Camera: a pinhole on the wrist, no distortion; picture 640 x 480 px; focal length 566.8 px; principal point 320.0 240.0 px. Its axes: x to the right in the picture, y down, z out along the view. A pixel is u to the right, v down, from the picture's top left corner.
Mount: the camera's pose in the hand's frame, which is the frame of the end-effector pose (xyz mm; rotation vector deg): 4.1 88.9 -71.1 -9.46 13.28 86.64
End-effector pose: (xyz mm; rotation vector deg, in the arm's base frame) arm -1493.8 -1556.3 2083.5 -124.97 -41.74 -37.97
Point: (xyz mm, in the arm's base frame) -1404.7 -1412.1 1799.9
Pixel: 201.4 390.8
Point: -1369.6 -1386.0 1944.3
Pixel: 103.0 174.3
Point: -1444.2 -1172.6 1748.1
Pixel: 38.2 334.2
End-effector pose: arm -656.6 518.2 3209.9 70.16 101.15 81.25
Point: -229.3 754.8 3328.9
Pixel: 351.1 226.4
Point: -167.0 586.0 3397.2
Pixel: 443.2 420.2
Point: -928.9 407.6 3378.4
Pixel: behind the camera
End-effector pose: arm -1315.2 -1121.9 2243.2 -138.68 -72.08 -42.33
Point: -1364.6 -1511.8 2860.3
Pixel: behind the camera
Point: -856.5 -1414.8 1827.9
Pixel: outside the picture
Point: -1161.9 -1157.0 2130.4
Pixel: 349.5 321.6
